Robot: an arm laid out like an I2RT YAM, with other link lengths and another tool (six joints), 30 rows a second.
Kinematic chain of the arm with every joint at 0, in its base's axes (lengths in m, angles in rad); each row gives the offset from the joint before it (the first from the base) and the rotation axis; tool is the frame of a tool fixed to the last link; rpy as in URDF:
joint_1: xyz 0 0 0.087 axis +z
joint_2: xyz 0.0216 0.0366 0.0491 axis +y
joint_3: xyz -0.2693 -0.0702 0 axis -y
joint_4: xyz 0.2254 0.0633 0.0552 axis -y
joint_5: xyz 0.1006 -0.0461 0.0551 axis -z
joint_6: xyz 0.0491 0 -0.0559 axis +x
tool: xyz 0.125 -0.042 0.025 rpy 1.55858 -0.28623 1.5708
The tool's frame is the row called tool.
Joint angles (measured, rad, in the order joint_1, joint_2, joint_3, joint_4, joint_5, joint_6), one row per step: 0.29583, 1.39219, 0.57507, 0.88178, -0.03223, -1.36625; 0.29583, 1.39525, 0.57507, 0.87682, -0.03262, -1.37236; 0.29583, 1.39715, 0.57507, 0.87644, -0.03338, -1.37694; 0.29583, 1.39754, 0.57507, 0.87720, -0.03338, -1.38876; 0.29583, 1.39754, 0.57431, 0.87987, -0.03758, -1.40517; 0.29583, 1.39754, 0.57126, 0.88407, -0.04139, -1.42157; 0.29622, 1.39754, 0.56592, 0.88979, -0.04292, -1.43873; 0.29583, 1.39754, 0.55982, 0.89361, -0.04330, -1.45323; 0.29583, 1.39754, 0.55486, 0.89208, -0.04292, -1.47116; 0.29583, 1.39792, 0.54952, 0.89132, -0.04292, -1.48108; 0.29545, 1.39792, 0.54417, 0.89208, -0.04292, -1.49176
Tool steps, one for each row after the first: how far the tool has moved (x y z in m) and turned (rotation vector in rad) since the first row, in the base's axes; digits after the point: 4 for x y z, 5 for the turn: 0.0008, 0.0006, -0.0027, -0.00813, 0.00570, 0.00002; 0.0010, 0.0010, -0.0037, -0.01317, 0.00639, 0.00051; 0.0009, 0.0016, -0.0038, -0.02423, 0.00222, -0.00019; 0.0002, 0.0029, -0.0038, -0.03939, -0.00504, 0.00298; -0.0008, 0.0041, -0.0044, -0.05473, -0.01163, 0.00576; -0.0019, 0.0050, -0.0056, -0.07087, -0.01768, 0.00661; -0.0027, 0.0053, -0.0077, -0.08523, -0.02025, 0.00581; -0.0032, 0.0059, -0.0108, -0.10400, -0.01988, 0.00469; -0.0036, 0.0063, -0.0138, -0.11523, -0.01693, 0.00449; -0.0041, 0.0064, -0.0163, -0.12664, -0.01601, 0.00383
